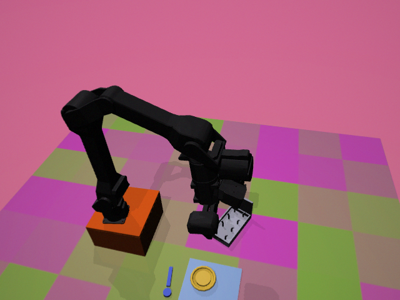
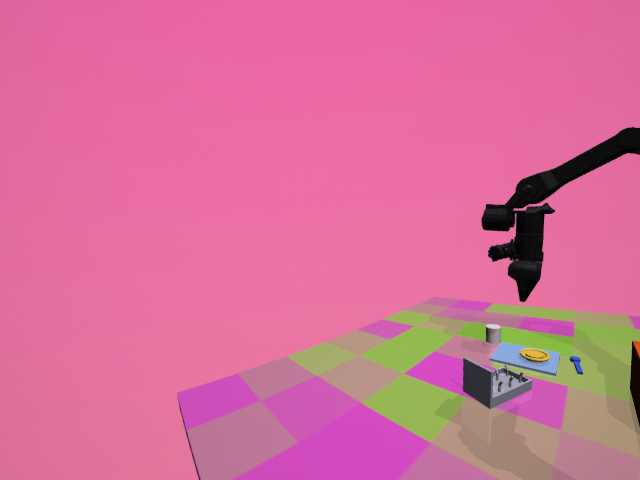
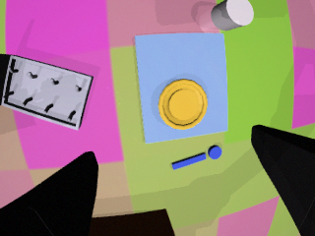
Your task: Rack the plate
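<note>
My gripper tip is 17 cm above the yellow plate, 5 cm to the left of it and 2 cm past it. Also, from my gripper tip: light blue mat: 19 cm below, 6 cm to the right; grey dish rack: 17 cm below, 13 cm to the left, 5 cm ahead; blue spoon: 19 cm below, 12 cm behind, 7 cm to the right.
</note>
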